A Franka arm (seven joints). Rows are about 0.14 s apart.
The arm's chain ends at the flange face. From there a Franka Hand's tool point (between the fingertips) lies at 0.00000 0.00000 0.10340 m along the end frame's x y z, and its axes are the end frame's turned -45 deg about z.
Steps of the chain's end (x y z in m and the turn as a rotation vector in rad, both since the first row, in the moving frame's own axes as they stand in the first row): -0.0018 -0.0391 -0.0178 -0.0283 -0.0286 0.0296; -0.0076 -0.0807 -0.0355 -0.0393 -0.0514 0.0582; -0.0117 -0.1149 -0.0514 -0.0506 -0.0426 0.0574; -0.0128 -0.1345 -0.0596 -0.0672 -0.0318 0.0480
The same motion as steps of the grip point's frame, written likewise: 0.0222 -0.0290 -0.0179 0.0002 -0.0402 0.0296; 0.0451 -0.0635 -0.0357 0.0086 -0.0641 0.0582; 0.0662 -0.0891 -0.0516 -0.0057 -0.0659 0.0574; 0.0788 -0.1017 -0.0599 -0.0250 -0.0700 0.0480
